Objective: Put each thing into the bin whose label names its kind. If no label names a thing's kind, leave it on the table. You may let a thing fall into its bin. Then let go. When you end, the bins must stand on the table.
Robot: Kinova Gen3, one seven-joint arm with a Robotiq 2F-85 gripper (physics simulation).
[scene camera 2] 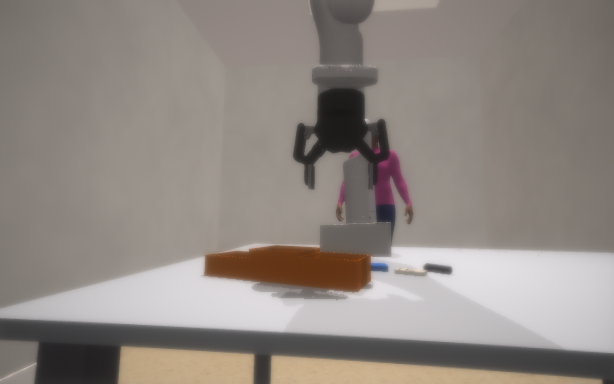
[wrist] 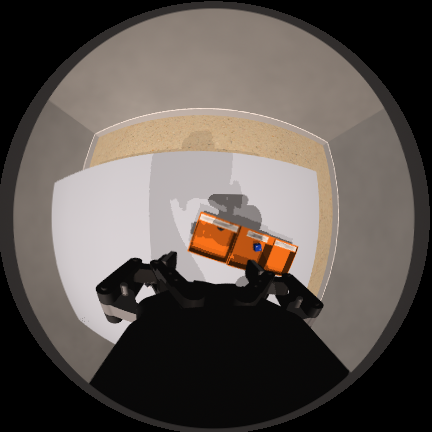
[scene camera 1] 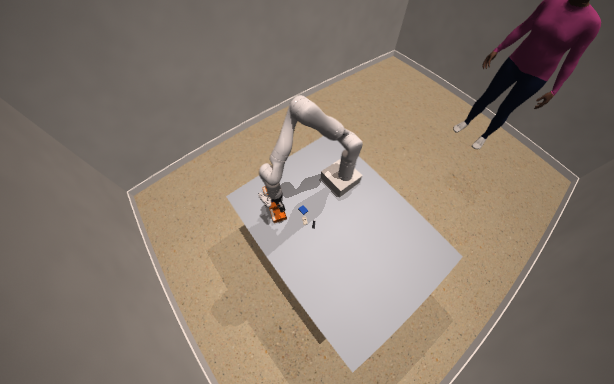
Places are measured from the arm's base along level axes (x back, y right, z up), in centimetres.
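Pixels of known places: gripper, fingertip midpoint: [scene camera 2: 340, 188] [wrist: 211, 263] [scene camera 1: 278, 205]; arm's base, origin of the base link: [scene camera 2: 361, 224] [scene camera 1: 345, 175].
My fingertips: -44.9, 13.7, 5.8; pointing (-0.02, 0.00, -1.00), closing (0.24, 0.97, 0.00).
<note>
For each thing: its top centre in the pictures, then the offset to it from my fingertips, as dx, dy, dz. "pt": a spot on its surface instead. Level surfaces: height alone.
- right bin, surface spot: [wrist: 281, 258] pt +7.5, +17.7, -13.3
- small blue thing, middle of its top: [wrist: 258, 247] +2.6, +10.4, -11.7
- small dark thing, middle of its top: [wrist: 220, 226] -3.1, +2.7, -12.5
- blue block, middle of its top: [scene camera 2: 372, 264] [scene camera 1: 303, 209] +11.6, -8.1, -13.0
- cream piece, middle of its top: [scene camera 2: 410, 269] [scene camera 1: 304, 220] +7.1, -13.6, -13.3
- black piece, middle of its top: [scene camera 2: 436, 264] [scene camera 1: 313, 223] +9.1, -19.3, -12.6
- grey-white table, its level: dz -14.0
Three orange bins stand in a row: the left bin [wrist: 212, 245], the middle bin [wrist: 244, 250] and the right bin [wrist: 281, 258]. They also show in scene camera 2 as an orange block of walls [scene camera 2: 290, 270]. Their white labels are too small to read. A small blue thing [wrist: 257, 247] is in the middle bin. A small dark thing [wrist: 220, 228] shows at the left bin, near its label. A blue block [scene camera 1: 303, 210] [scene camera 2: 379, 267], a cream piece [scene camera 1: 305, 220] [scene camera 2: 411, 271] and a black piece [scene camera 1: 313, 224] [scene camera 2: 438, 268] lie on the table. My gripper [scene camera 2: 341, 186] [wrist: 211, 263] is open and empty, above the bins.
The robot's base [scene camera 1: 341, 179] [scene camera 2: 355, 239] stands on the grey-white table [scene camera 1: 370, 260] [scene camera 2: 175, 310], beyond the loose pieces in scene camera 2. The bins are near one table edge. A person in a pink top [scene camera 1: 555, 40] stands on the floor away from the table.
</note>
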